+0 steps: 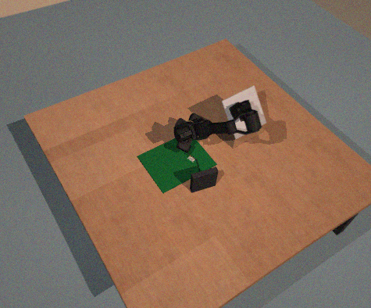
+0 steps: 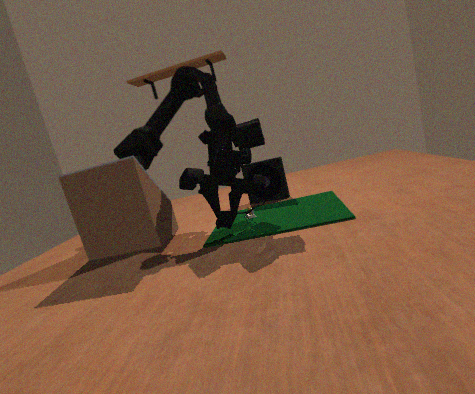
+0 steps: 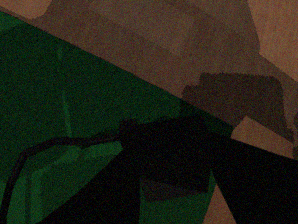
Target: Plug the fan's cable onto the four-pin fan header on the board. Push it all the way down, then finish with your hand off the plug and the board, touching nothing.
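Right now the green board is 110 mm ahead of my gripper tip, 70 mm to the left of it and 50 mm below it. Also, from my gripper tip: dark square fan (250 mm to the left, 100 mm ahead, 20 mm above); then black plug (10 mm to the left).
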